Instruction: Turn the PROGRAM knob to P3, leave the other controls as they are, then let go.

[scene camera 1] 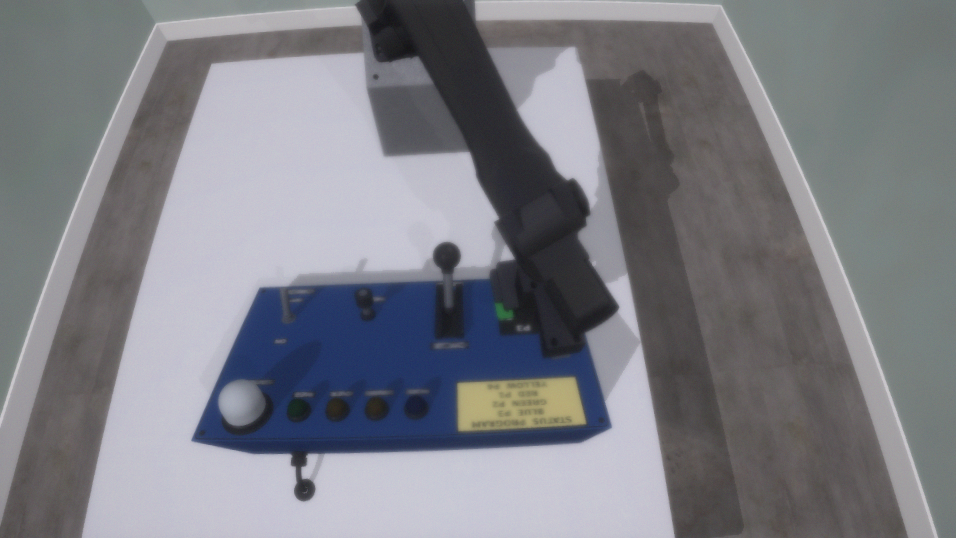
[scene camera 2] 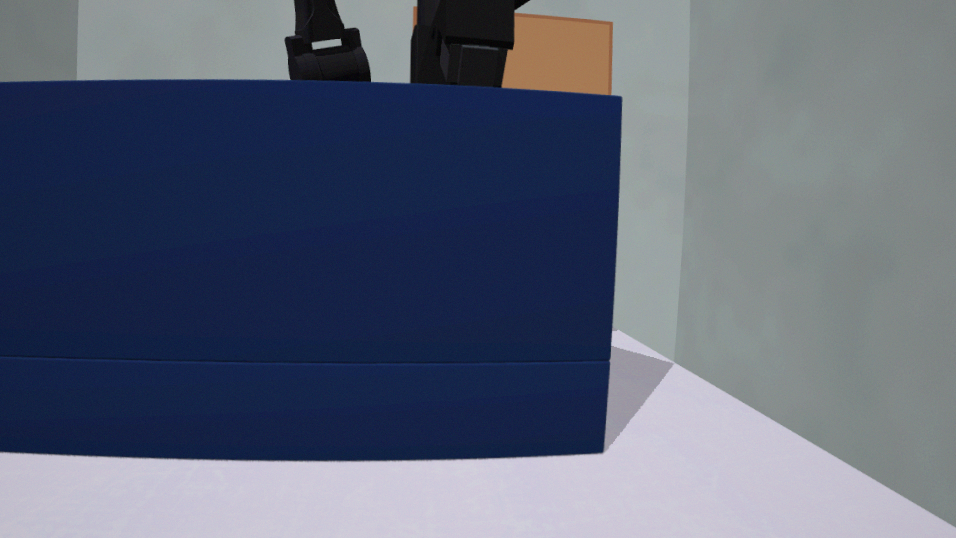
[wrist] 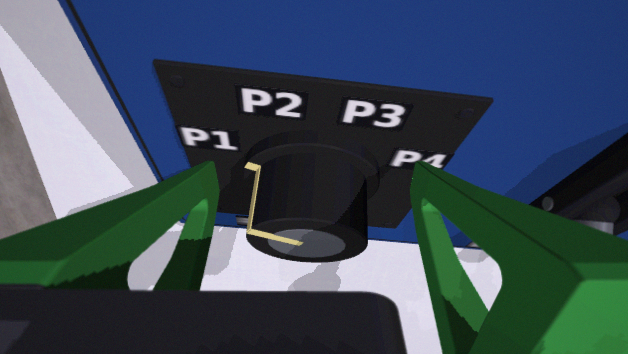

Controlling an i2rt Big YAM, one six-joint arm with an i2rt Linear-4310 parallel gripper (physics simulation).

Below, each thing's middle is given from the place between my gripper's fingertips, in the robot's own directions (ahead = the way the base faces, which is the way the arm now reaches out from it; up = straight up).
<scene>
I see the black-knobbed lever [scene camera 1: 446,255] 7 cm behind my hand, 11 cm to the right of it and 2 cm above it.
</scene>
